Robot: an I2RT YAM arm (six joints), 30 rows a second.
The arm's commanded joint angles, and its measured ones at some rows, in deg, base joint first. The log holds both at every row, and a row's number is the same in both.
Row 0, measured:
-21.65, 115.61, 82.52, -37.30, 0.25, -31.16
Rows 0 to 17, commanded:
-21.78, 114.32, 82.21, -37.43, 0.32, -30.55
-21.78, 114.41, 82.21, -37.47, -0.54, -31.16
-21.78, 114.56, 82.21, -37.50, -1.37, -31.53
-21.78, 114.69, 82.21, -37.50, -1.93, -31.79
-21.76, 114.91, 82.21, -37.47, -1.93, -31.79
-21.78, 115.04, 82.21, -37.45, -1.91, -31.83
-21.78, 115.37, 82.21, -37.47, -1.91, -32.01
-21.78, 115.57, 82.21, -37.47, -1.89, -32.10
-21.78, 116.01, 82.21, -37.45, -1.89, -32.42
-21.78, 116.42, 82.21, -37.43, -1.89, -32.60
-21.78, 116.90, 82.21, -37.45, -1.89, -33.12
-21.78, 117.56, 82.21, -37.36, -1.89, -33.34
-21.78, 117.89, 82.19, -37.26, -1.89, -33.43
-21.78, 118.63, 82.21, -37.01, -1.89, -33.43
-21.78, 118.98, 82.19, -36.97, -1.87, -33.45
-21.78, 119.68, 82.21, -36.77, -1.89, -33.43
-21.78, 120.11, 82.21, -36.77, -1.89, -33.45
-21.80, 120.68, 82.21, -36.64, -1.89, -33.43
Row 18, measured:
-21.65, 118.37, 82.48, -36.73, -1.08, -32.34
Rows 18 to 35, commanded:
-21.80, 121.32, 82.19, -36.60, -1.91, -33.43
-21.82, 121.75, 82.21, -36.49, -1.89, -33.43
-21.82, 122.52, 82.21, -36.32, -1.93, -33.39
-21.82, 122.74, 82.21, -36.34, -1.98, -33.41
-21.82, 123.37, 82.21, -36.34, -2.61, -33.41
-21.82, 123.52, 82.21, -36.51, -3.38, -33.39
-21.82, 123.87, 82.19, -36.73, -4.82, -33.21
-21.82, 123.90, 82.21, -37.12, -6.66, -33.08
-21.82, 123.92, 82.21, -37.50, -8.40, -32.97
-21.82, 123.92, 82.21, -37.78, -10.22, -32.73
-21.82, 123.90, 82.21, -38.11, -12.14, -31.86
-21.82, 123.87, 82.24, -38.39, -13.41, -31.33
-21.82, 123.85, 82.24, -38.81, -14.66, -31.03
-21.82, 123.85, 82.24, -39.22, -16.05, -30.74
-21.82, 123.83, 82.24, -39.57, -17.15, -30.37
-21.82, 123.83, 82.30, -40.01, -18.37, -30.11
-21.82, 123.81, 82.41, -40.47, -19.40, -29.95
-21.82, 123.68, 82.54, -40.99, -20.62, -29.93
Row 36, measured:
-22.63, 120.14, 83.46, -38.96, -11.64, -31.53
